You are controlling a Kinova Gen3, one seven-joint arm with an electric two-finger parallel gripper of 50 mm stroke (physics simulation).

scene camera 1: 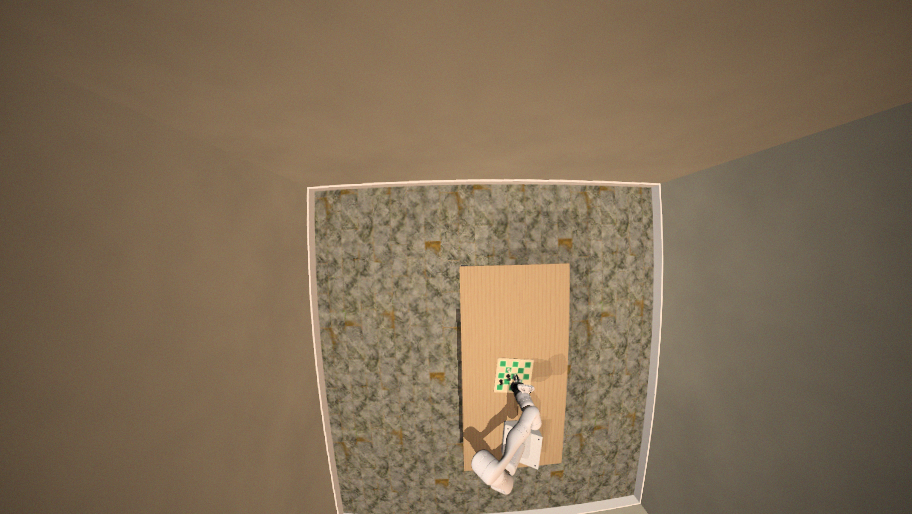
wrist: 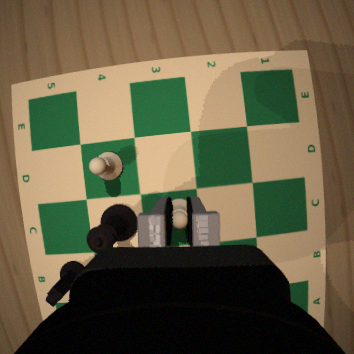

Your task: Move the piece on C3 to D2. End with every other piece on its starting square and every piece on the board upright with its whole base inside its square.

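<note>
The white pawn on C3, a green square, stands between the fingers of my gripper in the wrist view. The gripper is shut on it; the pawn's base is partly hidden by the fingers. D2 is a green square up and to the right of the gripper in the wrist view, with no piece on it and partly in shadow. The board lies flat on the table.
Another white pawn stands on D4. A black piece stands on C4, close to the left finger. Another black piece stands around B5, partly hidden by the gripper body. The wooden table carries the board and arm.
</note>
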